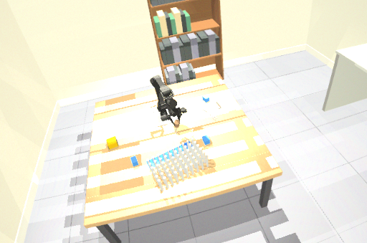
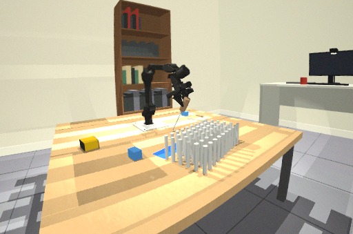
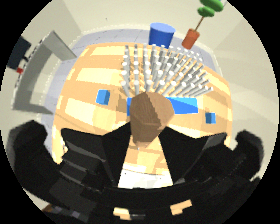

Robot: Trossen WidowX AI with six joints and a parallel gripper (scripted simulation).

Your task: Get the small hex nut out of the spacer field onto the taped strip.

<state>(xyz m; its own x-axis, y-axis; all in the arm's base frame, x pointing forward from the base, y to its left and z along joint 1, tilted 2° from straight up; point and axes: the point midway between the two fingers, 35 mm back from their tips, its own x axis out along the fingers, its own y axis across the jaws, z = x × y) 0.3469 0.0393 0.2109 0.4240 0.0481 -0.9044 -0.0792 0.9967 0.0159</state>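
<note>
The blue taped strip lies 80 mm ahead of my gripper tip, 110 mm to the right of it and 180 mm below it. The rest, counted from my gripper tip: brown stick-like tool (60 mm behind, 80 mm below); then thin grey tool (200 mm behind, 320 mm to the left, 180 mm below).
</note>
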